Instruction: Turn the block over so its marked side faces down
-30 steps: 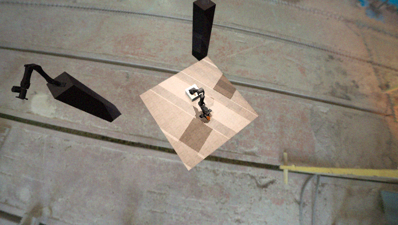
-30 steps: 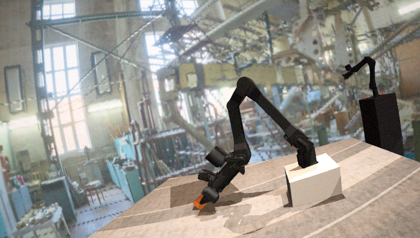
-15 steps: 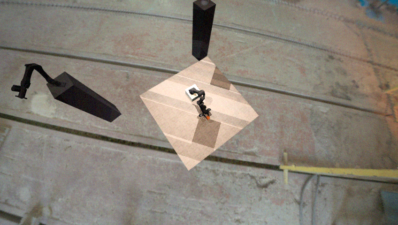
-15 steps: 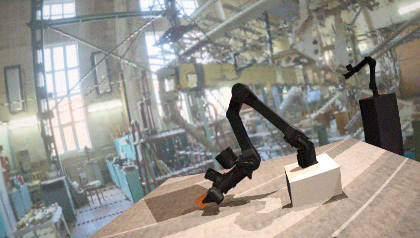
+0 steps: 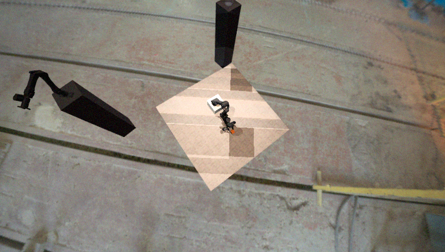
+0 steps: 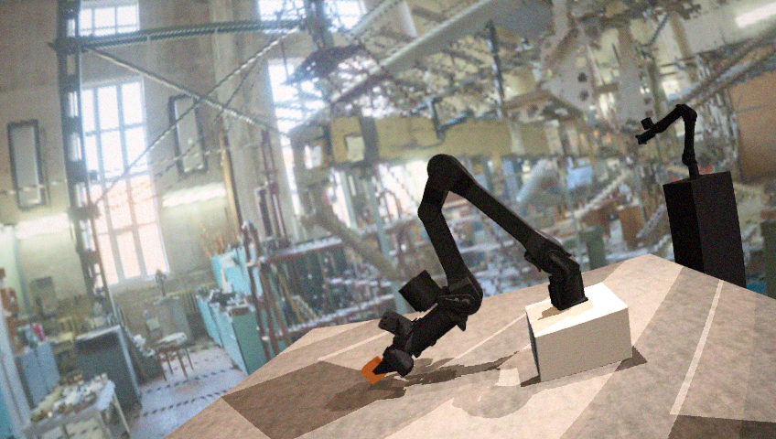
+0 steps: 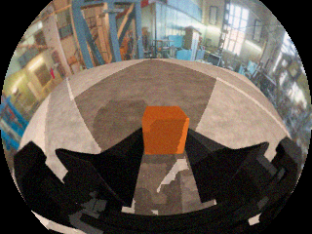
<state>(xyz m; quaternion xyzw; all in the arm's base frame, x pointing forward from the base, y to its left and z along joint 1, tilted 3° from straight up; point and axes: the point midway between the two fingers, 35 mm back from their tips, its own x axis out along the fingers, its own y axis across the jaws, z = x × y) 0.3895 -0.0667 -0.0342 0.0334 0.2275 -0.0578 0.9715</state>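
The orange block lies 10 mm below my gripper tip.
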